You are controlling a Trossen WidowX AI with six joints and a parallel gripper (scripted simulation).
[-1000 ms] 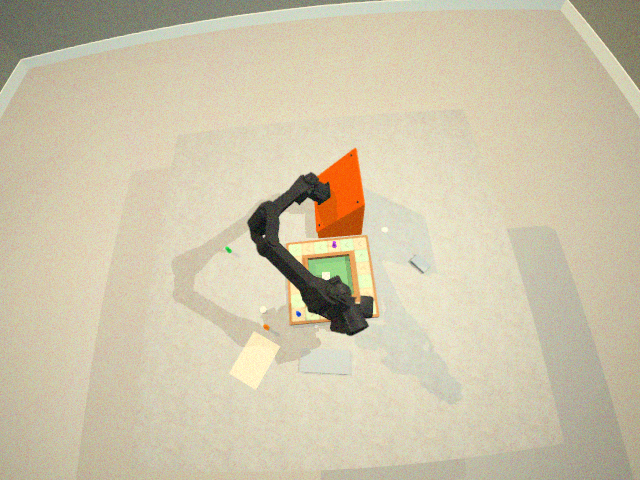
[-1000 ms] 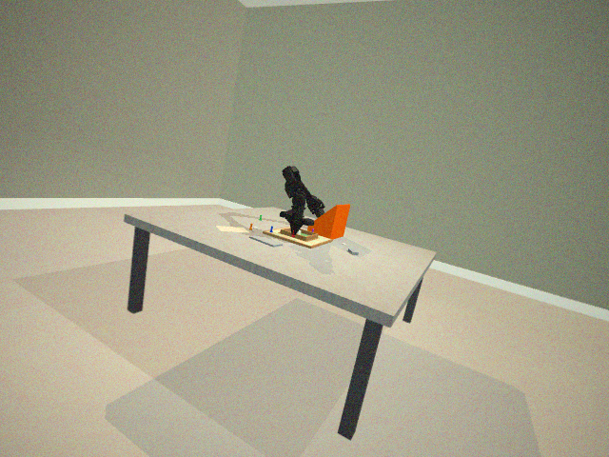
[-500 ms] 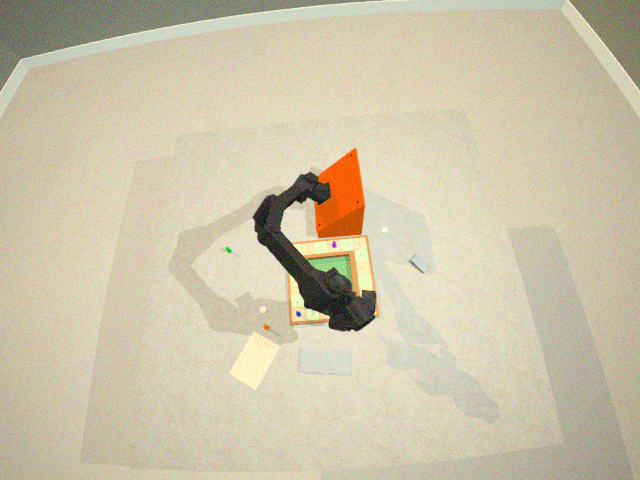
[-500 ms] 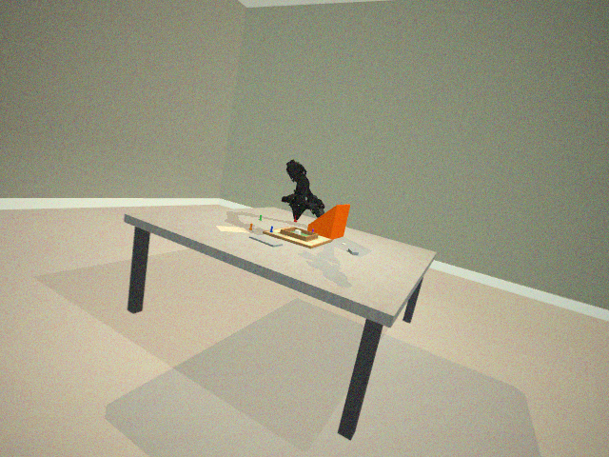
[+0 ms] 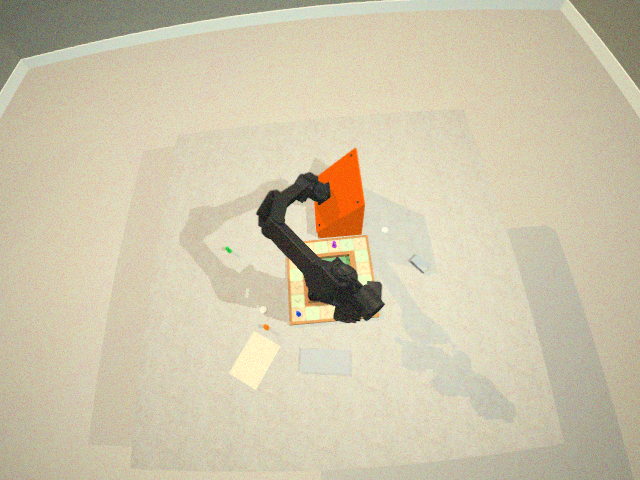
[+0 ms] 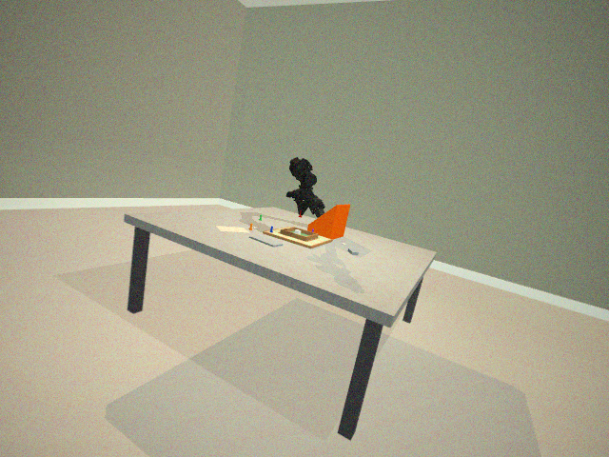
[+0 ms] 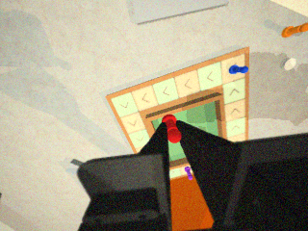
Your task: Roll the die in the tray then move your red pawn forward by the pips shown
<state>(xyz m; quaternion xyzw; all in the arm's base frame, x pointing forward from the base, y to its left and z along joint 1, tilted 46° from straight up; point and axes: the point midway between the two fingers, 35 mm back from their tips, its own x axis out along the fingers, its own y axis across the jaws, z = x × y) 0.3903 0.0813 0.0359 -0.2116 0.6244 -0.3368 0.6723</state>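
Right now the green tray is 11 cm behind my gripper tip, 4 cm to the right of it and 13 cm below it. Also, from my gripper tip: red pawn (1 cm above); blue pawn (15 cm to the right, 11 cm below); white die (11 cm behind, 5 cm to the right, 11 cm below).
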